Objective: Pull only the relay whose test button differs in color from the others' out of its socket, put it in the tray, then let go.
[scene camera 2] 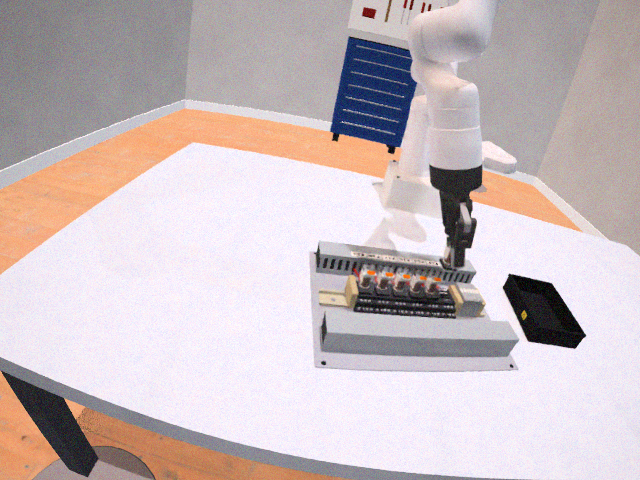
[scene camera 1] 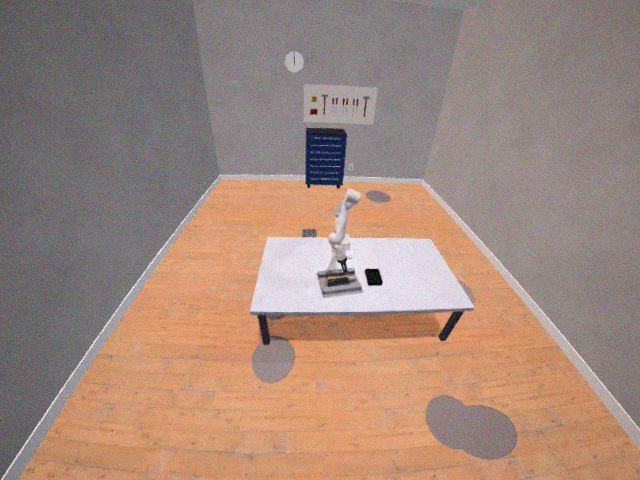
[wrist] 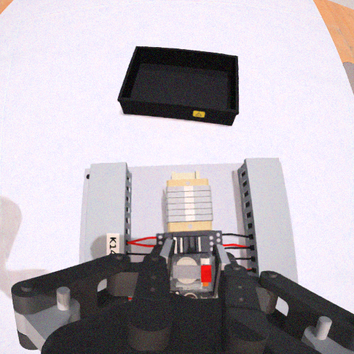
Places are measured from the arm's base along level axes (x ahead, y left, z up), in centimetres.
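Where they show: gripper, between the fingertips: [scene camera 2: 455, 262] [scene camera 1: 346, 272]; arm's base, origin of its link: [scene camera 2: 414, 171].
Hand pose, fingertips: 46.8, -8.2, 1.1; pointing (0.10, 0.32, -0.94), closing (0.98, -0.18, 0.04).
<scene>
Each offset is from my fingertips to the top centre of the thing, as dx, dy, dz. Level surfaces: height alone.
My gripper [scene camera 1: 344, 270] [scene camera 2: 454, 264] [wrist: 192, 254] is shut on a clear-cased relay [wrist: 186, 274] with a red test button. The held relay is above its socket [wrist: 189, 244] at the tray-side end of the relay row, with socket contacts showing in the wrist view. In scene camera 2, several other relays @(+0.2, -7.8, -2.8) [scene camera 2: 402, 281] with orange buttons sit in the row. The black tray @(+0.9, +23.5, -6.2) [scene camera 1: 373, 277] [scene camera 2: 554, 338] [wrist: 155, 109] lies beside the panel, apart from the gripper. The fingers partly hide the relay in scene camera 2.
Two grey wire ducts @(+9.1, -5.3, -5.5) [scene camera 2: 418, 335] [wrist: 107, 200] flank the relay row on the panel. Grey terminal blocks @(+0.4, +4.0, -5.1) [scene camera 2: 469, 301] [wrist: 189, 204] with beige end pieces stand at the row's tray-side end. The white table @(dz -9.8) [scene camera 1: 408, 263] [scene camera 2: 155, 258] carries everything. A blue cabinet [scene camera 1: 325, 157] [scene camera 2: 373, 93] stands behind.
</scene>
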